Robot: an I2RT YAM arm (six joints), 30 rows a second.
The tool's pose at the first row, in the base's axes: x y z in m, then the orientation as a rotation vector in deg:
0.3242 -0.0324 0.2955 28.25 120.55 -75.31
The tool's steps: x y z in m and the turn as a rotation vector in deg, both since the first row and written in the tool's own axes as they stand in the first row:
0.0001 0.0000 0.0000 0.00 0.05 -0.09
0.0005 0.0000 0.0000 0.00 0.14 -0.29
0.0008 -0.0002 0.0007 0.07 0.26 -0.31
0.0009 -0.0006 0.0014 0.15 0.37 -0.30
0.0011 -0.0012 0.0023 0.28 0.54 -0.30
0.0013 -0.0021 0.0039 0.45 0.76 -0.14
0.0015 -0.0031 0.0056 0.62 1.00 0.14
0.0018 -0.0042 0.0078 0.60 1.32 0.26
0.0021 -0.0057 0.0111 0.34 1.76 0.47
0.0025 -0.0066 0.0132 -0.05 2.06 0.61
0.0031 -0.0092 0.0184 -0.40 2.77 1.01
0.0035 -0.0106 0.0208 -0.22 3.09 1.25
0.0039 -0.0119 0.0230 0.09 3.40 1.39
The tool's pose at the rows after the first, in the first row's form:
0.3241 -0.0324 0.2954 28.20 120.64 -75.36
0.3238 -0.0324 0.2952 28.07 120.81 -75.47
0.3237 -0.0331 0.2949 28.17 120.88 -75.57
0.3236 -0.0339 0.2949 28.30 120.92 -75.65
0.3233 -0.0350 0.2948 28.48 120.98 -75.80
0.3231 -0.0368 0.2948 28.88 120.99 -75.90
0.3229 -0.0388 0.2948 29.41 120.94 -75.93
0.3227 -0.0413 0.2946 29.76 121.15 -75.85
0.3225 -0.0449 0.2943 30.19 121.55 -75.44
0.3223 -0.0472 0.2940 30.40 121.94 -74.93
0.3218 -0.0530 0.2936 31.18 122.50 -74.31
0.3214 -0.0558 0.2935 31.74 122.53 -74.37
0.3210 -0.0583 0.2934 32.25 122.53 -74.64

